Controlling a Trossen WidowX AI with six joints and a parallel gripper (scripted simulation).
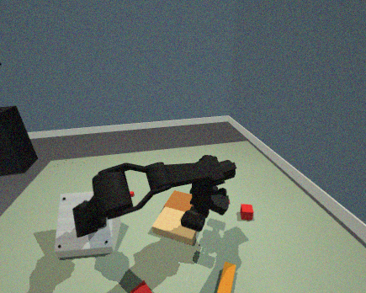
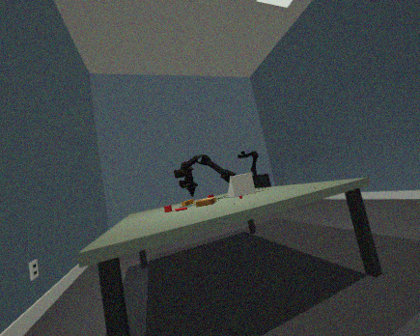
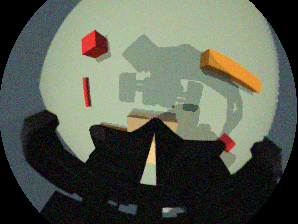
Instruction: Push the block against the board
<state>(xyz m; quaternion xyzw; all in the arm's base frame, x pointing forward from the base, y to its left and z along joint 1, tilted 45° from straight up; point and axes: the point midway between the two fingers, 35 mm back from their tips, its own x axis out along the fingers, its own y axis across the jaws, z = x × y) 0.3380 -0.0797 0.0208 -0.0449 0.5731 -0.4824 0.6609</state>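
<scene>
Now: the tan block 70 mm behind my gripper tip, 60 mm to the left of it and 50 mm below it. Round my gripper tip: thin red strip 130 mm ahead, 140 mm to the left, 60 mm below; then orange board 20 mm behind, 220 mm to the right, 50 mm below.
</scene>
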